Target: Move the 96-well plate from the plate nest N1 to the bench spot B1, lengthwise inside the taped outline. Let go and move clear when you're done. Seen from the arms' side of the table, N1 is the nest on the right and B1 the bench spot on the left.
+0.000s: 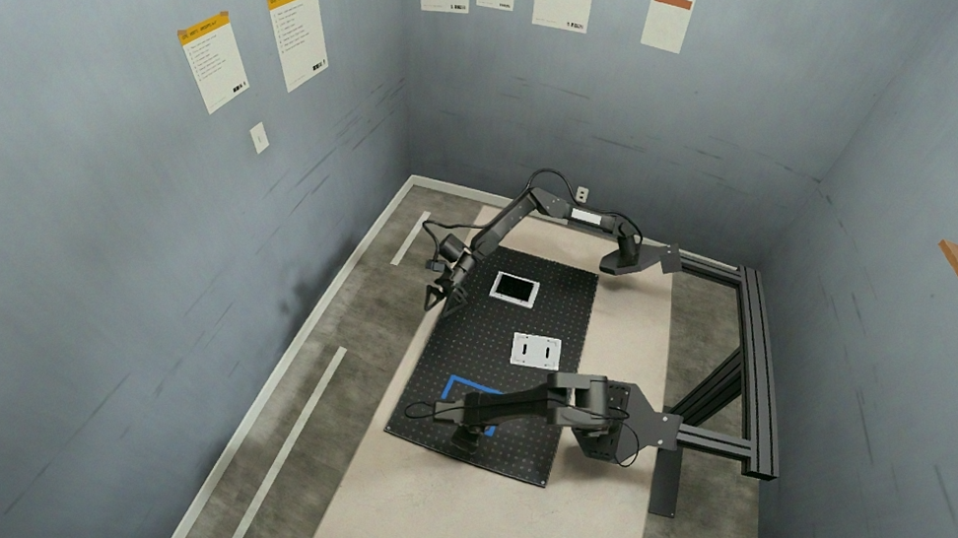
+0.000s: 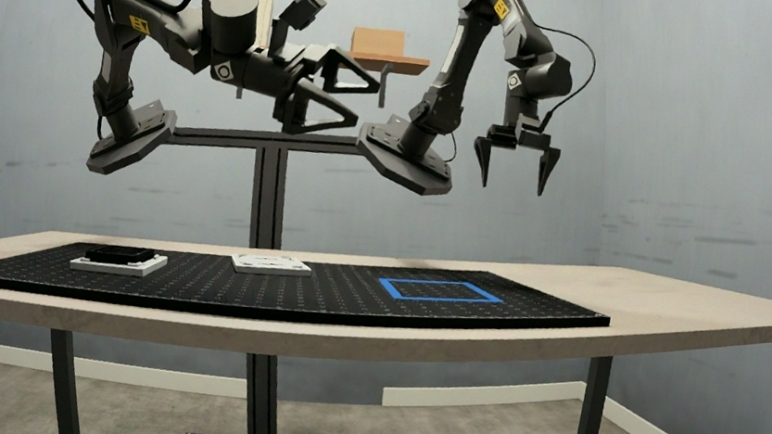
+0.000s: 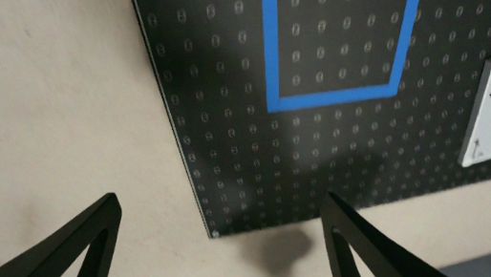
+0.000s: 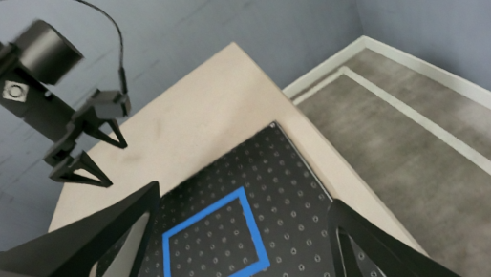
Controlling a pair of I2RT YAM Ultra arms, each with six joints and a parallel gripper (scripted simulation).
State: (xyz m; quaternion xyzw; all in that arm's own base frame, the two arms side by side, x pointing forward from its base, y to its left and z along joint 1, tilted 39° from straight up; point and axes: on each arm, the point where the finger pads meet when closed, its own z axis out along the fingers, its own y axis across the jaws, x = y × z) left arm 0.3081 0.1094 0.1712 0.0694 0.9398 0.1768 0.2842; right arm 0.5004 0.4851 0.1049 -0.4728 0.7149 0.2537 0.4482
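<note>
My right gripper is now 180 mm past the black 96-well plate, 330 mm to the left of it and 220 mm above it.
</note>
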